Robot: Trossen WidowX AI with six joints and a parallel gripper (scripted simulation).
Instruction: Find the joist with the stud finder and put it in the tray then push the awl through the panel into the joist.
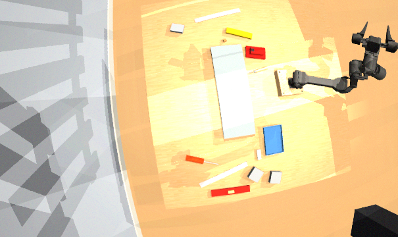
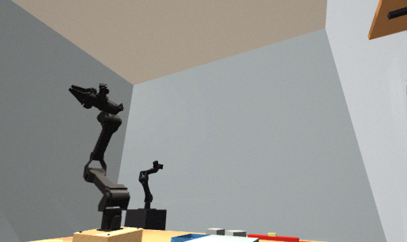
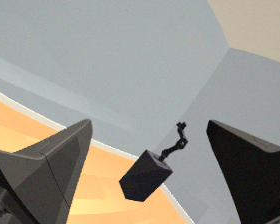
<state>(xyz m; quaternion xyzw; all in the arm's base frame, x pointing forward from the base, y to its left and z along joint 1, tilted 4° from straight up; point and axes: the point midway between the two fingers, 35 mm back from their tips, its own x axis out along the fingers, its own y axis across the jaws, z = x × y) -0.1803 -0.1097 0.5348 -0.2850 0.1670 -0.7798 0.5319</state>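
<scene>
Right now my gripper tip is 560 mm above the red stud finder, 400 mm short of it and 20 mm to the left of it. Also, from my gripper tip: blue tray: 590 mm below, 500 mm to the left, 300 mm ahead; thin awl: 590 mm below, 390 mm ahead, 100 mm to the left; yellow bar: 590 mm below, 480 mm ahead, 140 mm to the right.
</scene>
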